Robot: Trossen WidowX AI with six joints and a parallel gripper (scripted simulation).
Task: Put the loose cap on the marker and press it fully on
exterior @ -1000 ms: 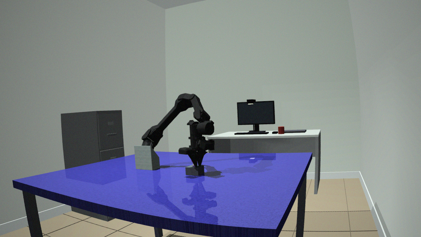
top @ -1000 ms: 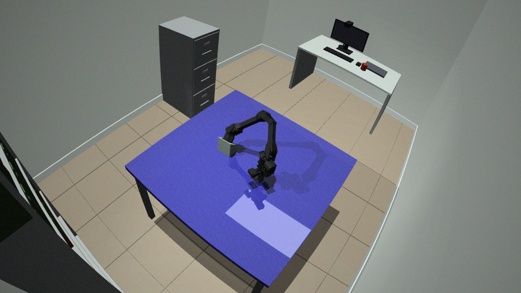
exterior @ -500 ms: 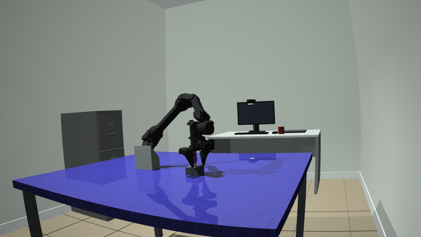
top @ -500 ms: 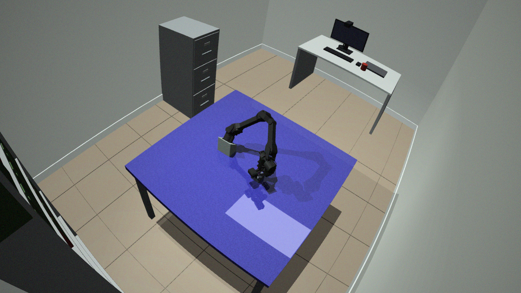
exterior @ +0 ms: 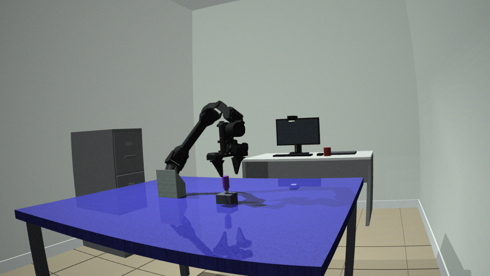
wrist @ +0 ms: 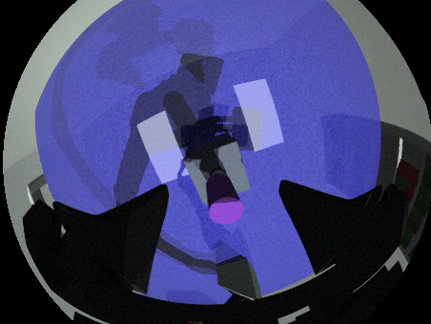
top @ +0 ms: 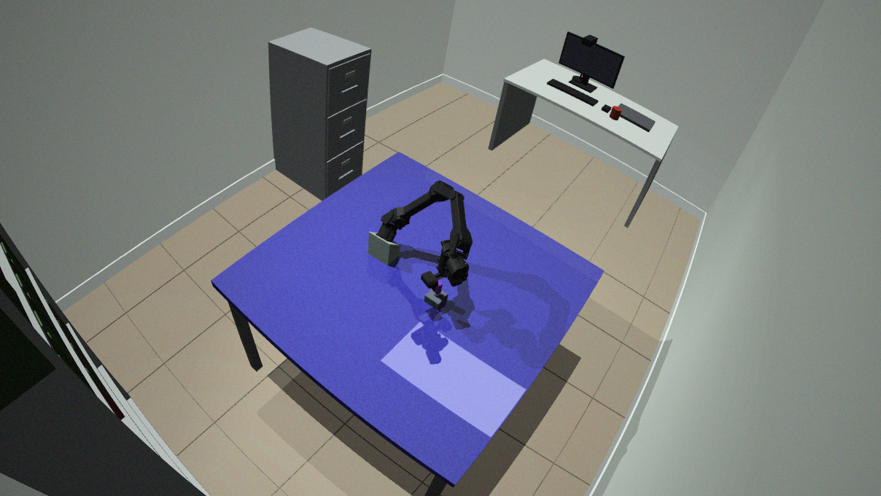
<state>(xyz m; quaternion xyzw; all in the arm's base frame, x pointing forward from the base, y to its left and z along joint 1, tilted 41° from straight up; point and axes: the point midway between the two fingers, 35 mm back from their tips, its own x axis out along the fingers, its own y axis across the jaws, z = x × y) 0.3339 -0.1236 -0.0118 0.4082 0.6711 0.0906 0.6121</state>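
Now: the magenta marker cap 20 mm behind my gripper tip, 10 mm to the left of it and 30 mm below it. The rest, counted from my gripper tip: dark grey holder block (20 mm behind, 10 mm to the left, 100 mm below).
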